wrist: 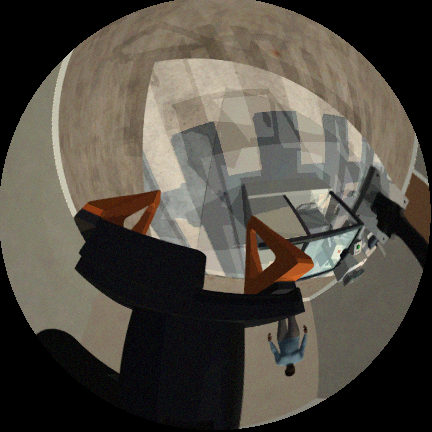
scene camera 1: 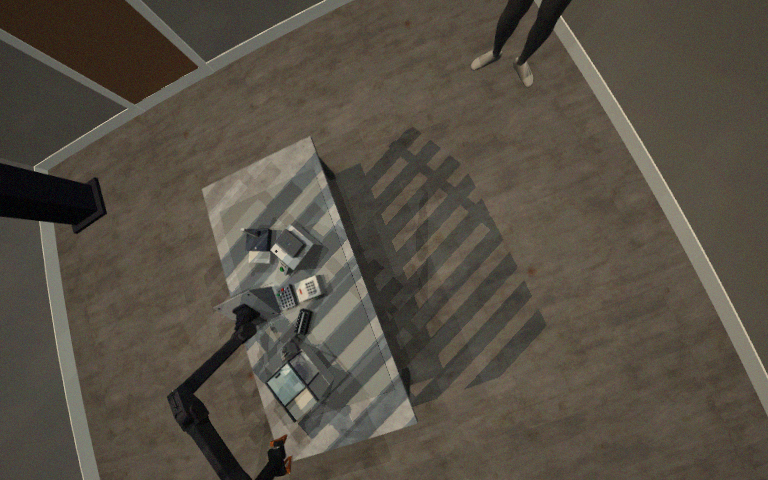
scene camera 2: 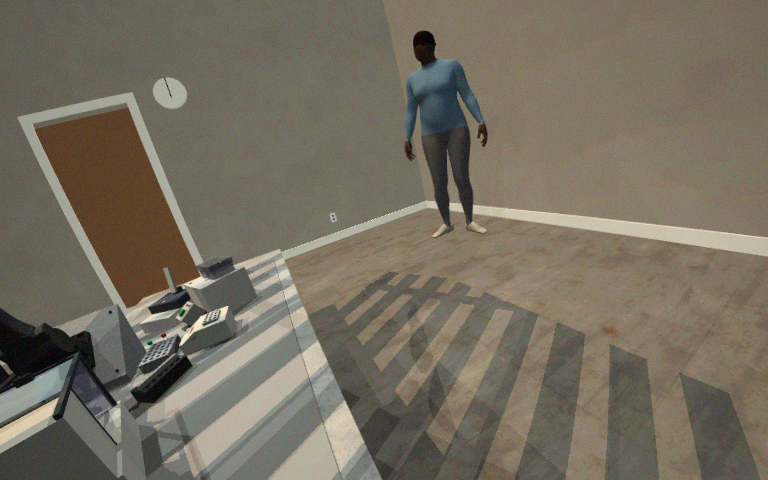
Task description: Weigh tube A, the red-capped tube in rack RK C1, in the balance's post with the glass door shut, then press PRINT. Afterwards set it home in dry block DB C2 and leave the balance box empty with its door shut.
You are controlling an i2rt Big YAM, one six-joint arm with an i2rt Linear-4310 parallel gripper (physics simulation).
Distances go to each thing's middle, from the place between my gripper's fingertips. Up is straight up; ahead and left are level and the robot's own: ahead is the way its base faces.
Now: hand 110 mm short of the balance with glass box [scene camera 2: 64, 415], 220 mm to the right of it and 120 mm above it.
